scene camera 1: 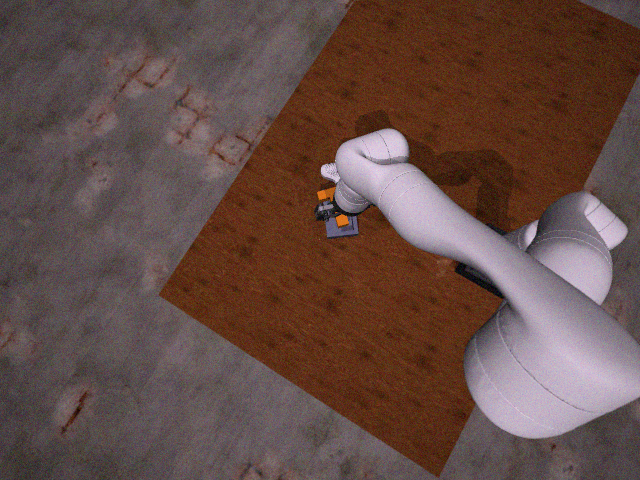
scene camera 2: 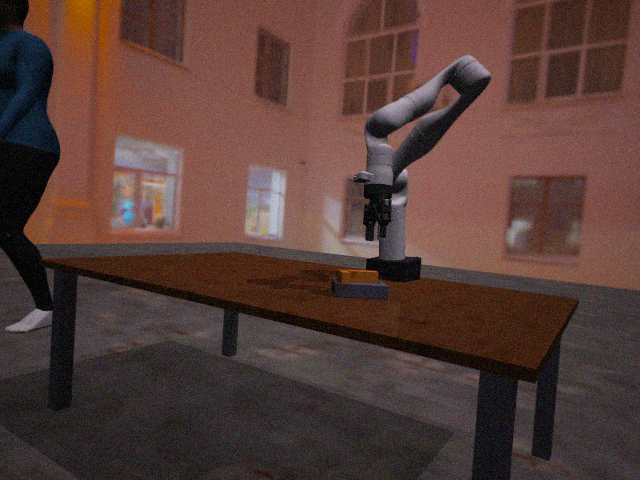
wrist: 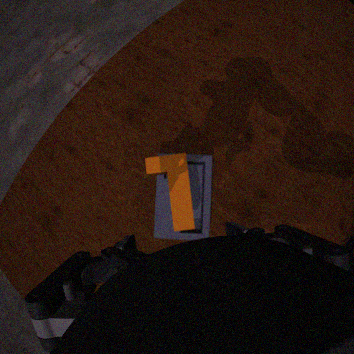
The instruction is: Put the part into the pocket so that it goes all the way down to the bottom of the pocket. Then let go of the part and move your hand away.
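Places are measured from the arm's base along level axes (x ahead, y left, z up), in centimetres.
Pixels of known places: gripper, fingertip midpoint: (scene camera 2: 375, 240) (wrist: 181, 239); arm's base, origin of the base link: (scene camera 2: 391, 258).
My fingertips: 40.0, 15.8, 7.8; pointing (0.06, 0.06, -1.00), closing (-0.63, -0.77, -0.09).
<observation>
Ahead of a thing's pixels: the offset from my fingertips to its middle, as dx, dy, dz. "pt": to the spot under its first point. Level surfaces: height alone.
An orange L-shaped part {+4.2, -1.7, -9.9} (scene camera 1: 342, 220) (scene camera 2: 357, 277) (wrist: 182, 205) lies on top of the blue-grey block {+2.3, -2.6, -13.2} (scene camera 1: 331, 232) (scene camera 2: 361, 290) (wrist: 162, 215). It sits askew across the pocket {pt -0.3, -3.9, -14.5} (wrist: 198, 200), and its short arm sticks out past the block's left edge in the wrist view. In scene camera 2 the part stands well above the block's rim. A strip of the open pocket shows to the right of its long arm in the wrist view. My gripper (scene camera 2: 376, 238) (wrist: 181, 239) is open and empty, high above the part and block. In scene camera 1 the gripper partly hides the part.
The block stands on a brown wooden table {dz -15.0} (scene camera 1: 289, 320) (scene camera 2: 439, 315) (wrist: 100, 175). The robot's black base (scene camera 2: 408, 268) is at the table's far side in scene camera 2. A person (scene camera 2: 25, 113) stands beyond the table at the left. The arm's shadow falls beside the block.
</observation>
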